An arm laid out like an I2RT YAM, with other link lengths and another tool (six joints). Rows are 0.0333 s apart.
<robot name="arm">
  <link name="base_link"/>
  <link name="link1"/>
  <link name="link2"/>
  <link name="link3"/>
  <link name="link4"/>
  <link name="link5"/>
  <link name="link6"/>
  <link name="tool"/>
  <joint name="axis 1" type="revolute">
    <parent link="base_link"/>
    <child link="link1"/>
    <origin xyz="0 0 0.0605" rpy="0 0 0"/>
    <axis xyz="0 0 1"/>
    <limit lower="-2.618" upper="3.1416"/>
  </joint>
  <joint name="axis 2" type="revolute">
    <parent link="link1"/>
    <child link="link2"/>
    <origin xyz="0.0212 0.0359 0.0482" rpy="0 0 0"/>
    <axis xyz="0 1 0"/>
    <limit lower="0" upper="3.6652"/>
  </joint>
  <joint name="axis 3" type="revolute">
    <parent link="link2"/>
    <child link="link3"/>
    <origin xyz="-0.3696 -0.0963 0" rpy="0 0 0"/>
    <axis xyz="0 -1 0"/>
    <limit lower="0" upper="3.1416"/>
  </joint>
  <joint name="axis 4" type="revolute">
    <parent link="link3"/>
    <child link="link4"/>
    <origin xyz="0.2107 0.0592 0.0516" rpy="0 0 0"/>
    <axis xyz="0 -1 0"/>
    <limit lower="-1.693" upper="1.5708"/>
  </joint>
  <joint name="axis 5" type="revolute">
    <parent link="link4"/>
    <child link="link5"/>
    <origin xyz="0.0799 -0.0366 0.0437" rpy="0 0 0"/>
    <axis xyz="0 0 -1"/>
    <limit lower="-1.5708" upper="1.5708"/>
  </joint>
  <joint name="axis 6" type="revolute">
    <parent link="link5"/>
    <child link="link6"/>
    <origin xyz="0.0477 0 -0.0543" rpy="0 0 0"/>
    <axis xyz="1 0 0"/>
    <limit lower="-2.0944" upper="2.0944"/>
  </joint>
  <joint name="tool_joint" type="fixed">
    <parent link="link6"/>
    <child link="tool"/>
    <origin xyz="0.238 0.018 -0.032" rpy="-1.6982 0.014 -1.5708"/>
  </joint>
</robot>
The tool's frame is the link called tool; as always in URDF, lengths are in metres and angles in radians.
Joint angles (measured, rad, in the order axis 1, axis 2, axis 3, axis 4, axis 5, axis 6), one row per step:
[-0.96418 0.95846 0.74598 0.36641 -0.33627 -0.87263]
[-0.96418 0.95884 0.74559 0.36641 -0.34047 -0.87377]
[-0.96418 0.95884 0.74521 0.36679 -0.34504 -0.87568]
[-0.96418 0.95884 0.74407 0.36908 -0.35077 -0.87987]
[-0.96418 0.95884 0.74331 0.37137 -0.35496 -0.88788]
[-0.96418 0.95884 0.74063 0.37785 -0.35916 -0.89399]
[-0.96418 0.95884 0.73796 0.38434 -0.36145 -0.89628]
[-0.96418 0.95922 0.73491 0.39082 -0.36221 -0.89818]
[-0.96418 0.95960 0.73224 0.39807 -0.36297 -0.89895]
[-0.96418 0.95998 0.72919 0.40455 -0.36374 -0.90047]
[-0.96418 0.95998 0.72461 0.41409 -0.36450 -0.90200]
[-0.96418 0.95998 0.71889 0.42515 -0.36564 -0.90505]
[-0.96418 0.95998 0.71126 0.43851 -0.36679 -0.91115]
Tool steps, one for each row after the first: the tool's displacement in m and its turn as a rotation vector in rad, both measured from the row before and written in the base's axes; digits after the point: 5 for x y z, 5 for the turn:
[0.00080 0.00080 -0.00040 -0.00065 0.00162 0.00399]
[0.00077 0.00097 -0.00011 -0.00194 0.00167 0.00424]
[0.00092 0.00118 0.00015 -0.00484 0.00245 0.00506]
[0.00056 0.00074 0.00044 -0.00813 0.00418 0.00298]
[0.00059 0.00081 0.00080 -0.00848 0.00180 0.00325]
[0.00033 0.00049 0.00078 -0.00522 -0.00060 0.00192]
[0.00014 0.00005 0.00044 -0.00413 -0.00058 0.00046]
[0.00015 0.00010 0.00091 -0.00415 -0.00186 0.00063]
[0.00014 0.00007 0.00043 -0.00382 -0.00079 0.00052]
[0.00005 0.00020 0.00078 -0.00540 -0.00187 0.00050]
[0.00008 0.00026 0.00068 -0.00700 -0.00119 0.00061]
[0.00000 0.00021 0.00045 -0.00981 0.00026 0.00007]

